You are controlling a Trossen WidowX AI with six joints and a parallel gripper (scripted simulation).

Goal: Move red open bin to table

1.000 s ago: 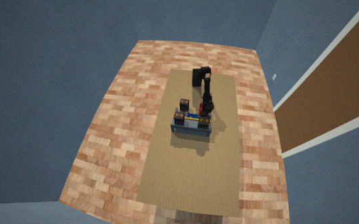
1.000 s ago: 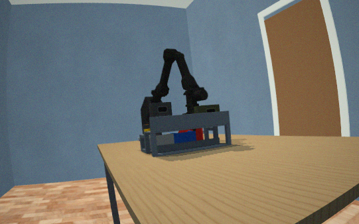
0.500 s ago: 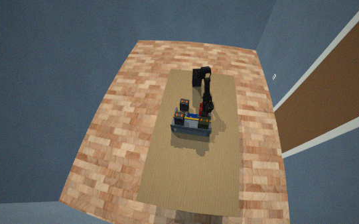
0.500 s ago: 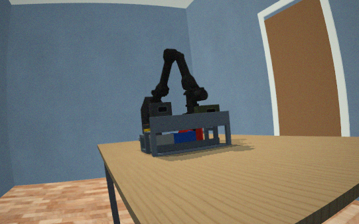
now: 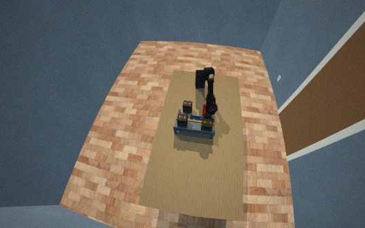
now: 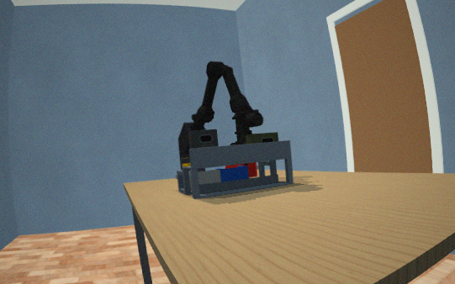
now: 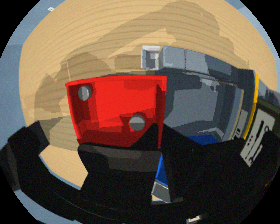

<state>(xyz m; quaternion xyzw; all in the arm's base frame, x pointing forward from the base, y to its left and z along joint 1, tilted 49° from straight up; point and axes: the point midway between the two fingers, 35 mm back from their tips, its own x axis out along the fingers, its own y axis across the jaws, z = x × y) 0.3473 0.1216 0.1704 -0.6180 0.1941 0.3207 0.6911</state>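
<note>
Right now the red bin is 6 cm behind my hand, 5 cm below it and 1 cm to the right of it. From my hand the other things lie so: blue bin: 10 cm ahead, 9 cm to the right, 7 cm below; grey bin: 20 cm to the right, 12 cm ahead, 7 cm below.
</note>
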